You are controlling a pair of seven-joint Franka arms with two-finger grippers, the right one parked.
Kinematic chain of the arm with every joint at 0, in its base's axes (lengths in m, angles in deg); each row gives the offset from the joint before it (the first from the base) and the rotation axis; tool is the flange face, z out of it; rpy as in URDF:
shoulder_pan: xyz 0 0 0.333 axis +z
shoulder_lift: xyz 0 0 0 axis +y
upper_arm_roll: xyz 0 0 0.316 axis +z
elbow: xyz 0.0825 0 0 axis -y
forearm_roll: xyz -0.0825 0 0.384 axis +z
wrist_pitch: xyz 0 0 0 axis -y
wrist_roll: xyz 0.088 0 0 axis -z
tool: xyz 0 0 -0.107 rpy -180 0 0
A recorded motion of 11 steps. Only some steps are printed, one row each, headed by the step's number.
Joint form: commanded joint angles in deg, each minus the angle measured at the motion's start. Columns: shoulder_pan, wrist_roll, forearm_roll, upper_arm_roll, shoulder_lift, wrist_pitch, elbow.
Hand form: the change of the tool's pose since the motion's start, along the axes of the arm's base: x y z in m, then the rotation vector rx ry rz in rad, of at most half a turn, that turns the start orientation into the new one. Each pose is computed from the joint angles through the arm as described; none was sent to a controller.
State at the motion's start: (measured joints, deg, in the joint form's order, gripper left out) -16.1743 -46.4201 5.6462 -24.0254 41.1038 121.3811 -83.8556
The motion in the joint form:
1: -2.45 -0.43 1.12 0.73 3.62 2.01 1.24
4: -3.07 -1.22 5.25 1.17 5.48 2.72 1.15
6: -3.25 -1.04 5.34 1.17 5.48 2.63 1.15
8: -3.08 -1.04 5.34 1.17 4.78 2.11 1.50
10: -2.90 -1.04 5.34 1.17 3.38 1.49 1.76
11: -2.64 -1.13 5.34 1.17 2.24 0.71 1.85
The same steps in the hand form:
1: -0.0081 -0.0199 -0.0328 0.0061 0.0030 -0.0241
4: -0.0106 -0.0200 -0.0563 0.0573 -0.0177 -0.0548
6: -0.0121 -0.0217 -0.0564 0.0588 -0.0179 -0.0622
8: -0.0087 -0.0201 -0.0462 0.0577 -0.0274 -0.0584
10: -0.0050 -0.0186 -0.0284 0.0549 -0.0461 -0.0547
11: -0.0024 -0.0156 -0.0152 0.0571 -0.0557 -0.0495

